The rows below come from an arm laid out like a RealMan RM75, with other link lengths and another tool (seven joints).
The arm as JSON. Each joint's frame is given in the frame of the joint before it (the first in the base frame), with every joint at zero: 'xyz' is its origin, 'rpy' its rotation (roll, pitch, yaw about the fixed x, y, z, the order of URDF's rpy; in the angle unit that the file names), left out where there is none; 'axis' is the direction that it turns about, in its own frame. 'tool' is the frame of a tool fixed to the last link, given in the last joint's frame.
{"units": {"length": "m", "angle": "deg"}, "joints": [
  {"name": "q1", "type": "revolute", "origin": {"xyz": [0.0, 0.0, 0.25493]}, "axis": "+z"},
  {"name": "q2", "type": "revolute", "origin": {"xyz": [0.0, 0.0, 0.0], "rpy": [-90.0, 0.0, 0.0]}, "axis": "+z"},
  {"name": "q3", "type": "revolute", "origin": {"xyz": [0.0, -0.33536, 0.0], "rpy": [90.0, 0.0, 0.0]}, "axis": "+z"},
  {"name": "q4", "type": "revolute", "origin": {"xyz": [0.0, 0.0, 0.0], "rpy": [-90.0, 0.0, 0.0]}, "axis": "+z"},
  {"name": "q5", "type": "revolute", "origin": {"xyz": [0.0, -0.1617, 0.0], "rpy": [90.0, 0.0, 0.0]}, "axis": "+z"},
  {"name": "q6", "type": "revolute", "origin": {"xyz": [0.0, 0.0, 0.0], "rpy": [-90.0, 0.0, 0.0]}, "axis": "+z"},
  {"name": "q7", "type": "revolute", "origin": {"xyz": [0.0, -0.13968, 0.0], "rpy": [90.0, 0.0, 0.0]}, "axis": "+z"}
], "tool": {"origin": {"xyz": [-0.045, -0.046, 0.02], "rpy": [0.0, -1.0, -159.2]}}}
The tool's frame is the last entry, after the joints.
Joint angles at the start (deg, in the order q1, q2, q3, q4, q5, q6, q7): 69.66 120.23 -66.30 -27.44 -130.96 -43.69 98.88
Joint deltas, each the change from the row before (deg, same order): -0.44 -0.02 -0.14 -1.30 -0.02 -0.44 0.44; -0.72 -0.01 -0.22 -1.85 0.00 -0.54 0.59; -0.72 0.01 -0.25 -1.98 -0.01 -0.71 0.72; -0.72 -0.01 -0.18 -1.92 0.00 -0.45 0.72; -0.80 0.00 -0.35 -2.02 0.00 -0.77 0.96; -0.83 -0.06 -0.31 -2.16 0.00 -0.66 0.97; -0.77 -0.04 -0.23 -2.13 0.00 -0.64 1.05; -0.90 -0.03 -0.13 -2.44 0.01 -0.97 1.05; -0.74 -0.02 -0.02 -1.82 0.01 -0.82 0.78; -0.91 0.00 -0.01 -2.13 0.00 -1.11 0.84; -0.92 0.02 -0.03 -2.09 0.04 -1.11 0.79; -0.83 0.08 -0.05 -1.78 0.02 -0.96 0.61; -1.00 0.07 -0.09 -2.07 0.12 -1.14 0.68
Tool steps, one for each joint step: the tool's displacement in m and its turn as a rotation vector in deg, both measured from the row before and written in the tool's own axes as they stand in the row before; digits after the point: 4 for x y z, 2 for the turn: 0.0015 0.0009 -0.0025 -0.08 0.52 0.00; 0.0013 0.0014 -0.0036 -0.17 0.74 0.05; 0.0016 0.0008 -0.0037 -0.04 0.73 0.06; 0.0018 0.0016 -0.0041 -0.26 0.85 0.15; 0.0008 0.0007 -0.0038 0.02 0.62 0.25; 0.0015 0.0015 -0.0047 -0.18 0.78 0.21; 0.0018 0.0014 -0.0047 -0.16 0.83 0.31; 0.0017 0.0010 -0.0054 0.00 0.86 0.32; 0.0005 0.0008 -0.0042 0.04 0.58 0.34; -0.0001 0.0004 -0.0048 0.17 0.54 0.35; -0.0004 0.0000 -0.0047 0.21 0.50 0.33; -0.0009 -0.0006 -0.0038 0.23 0.36 0.23; -0.0012 -0.0008 -0.0046 0.30 0.42 0.28
